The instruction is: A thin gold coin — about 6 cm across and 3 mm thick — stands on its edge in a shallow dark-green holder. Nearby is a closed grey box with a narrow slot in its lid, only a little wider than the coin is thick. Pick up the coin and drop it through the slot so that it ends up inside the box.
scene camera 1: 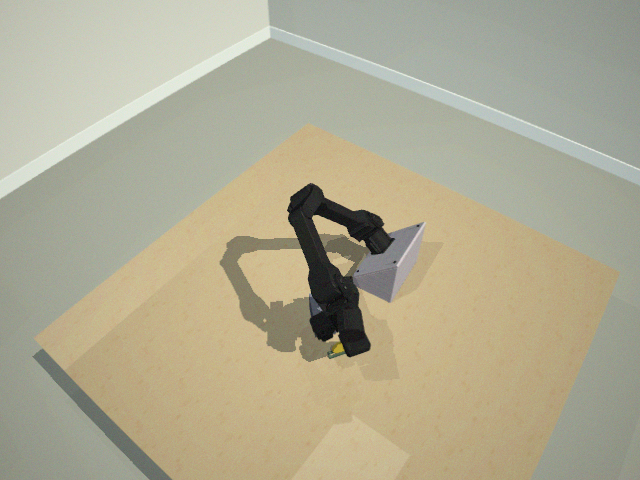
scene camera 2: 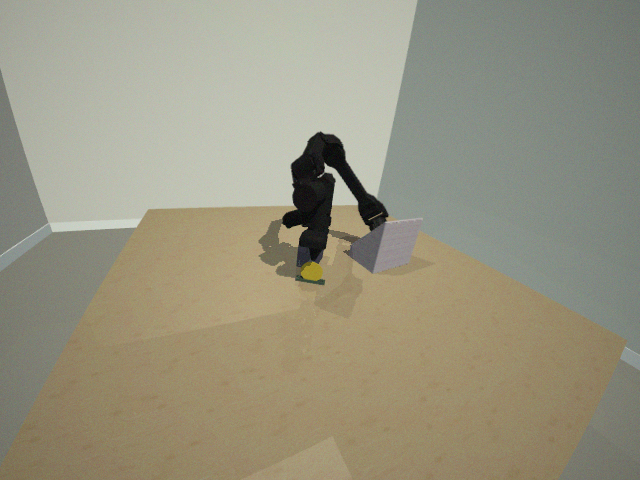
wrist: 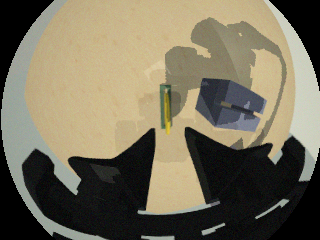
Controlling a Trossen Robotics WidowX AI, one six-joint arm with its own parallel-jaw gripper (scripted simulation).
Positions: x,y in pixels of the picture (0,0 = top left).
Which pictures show my gripper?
Scene camera 1, scene camera 2 and the wrist view: all of them.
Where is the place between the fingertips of my gripper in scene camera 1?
At 344,337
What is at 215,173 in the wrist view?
My gripper.
